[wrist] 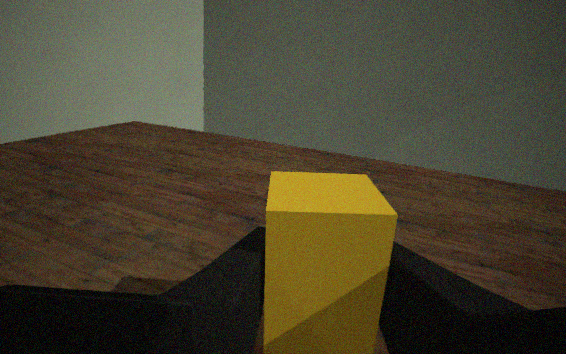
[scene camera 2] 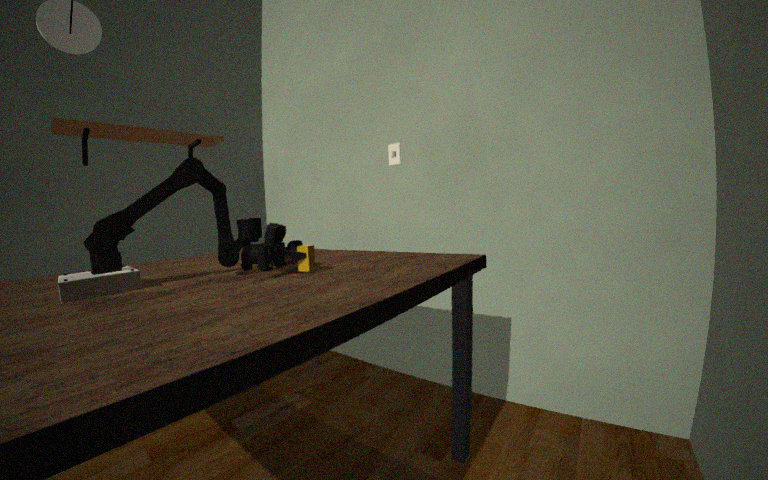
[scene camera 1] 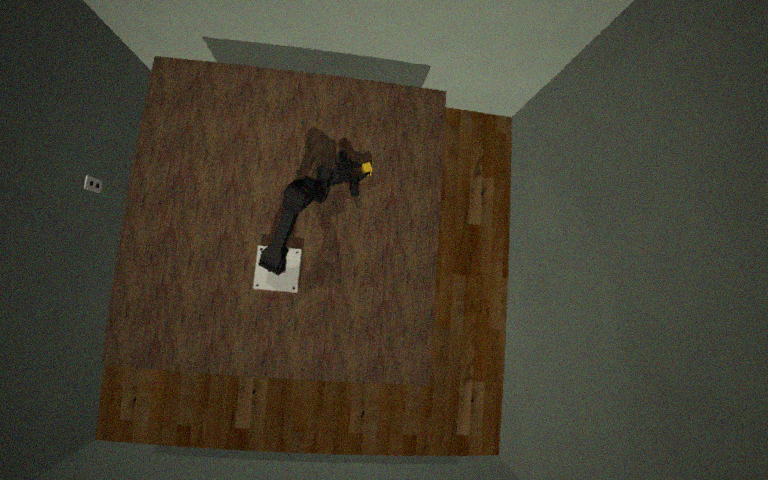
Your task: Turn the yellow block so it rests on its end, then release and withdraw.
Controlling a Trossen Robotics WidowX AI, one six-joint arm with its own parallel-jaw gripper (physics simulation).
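The yellow block [scene camera 1: 367, 168] [scene camera 2: 306, 259] [wrist: 327, 270] is upright, its long side vertical, at the table top in scene camera 2; whether its lower end touches the table is too small to tell. My gripper [scene camera 2: 302, 257] [wrist: 315, 241] is shut on the block, a dark finger on each side of it in the wrist view. The gripper reaches in nearly level from the arm's side. In scene camera 1 the block shows at the tip of the gripper, and the fingers there are dark and hard to make out. The block's lower end is cut off in the wrist view.
The wooden table [scene camera 1: 226, 316] [scene camera 2: 169, 339] [wrist: 125, 200] carries the arm's white base plate [scene camera 1: 277, 283] [scene camera 2: 99, 285]. The table's edge runs behind the block in the wrist view. A wall shelf [scene camera 2: 135, 132] hangs behind the arm.
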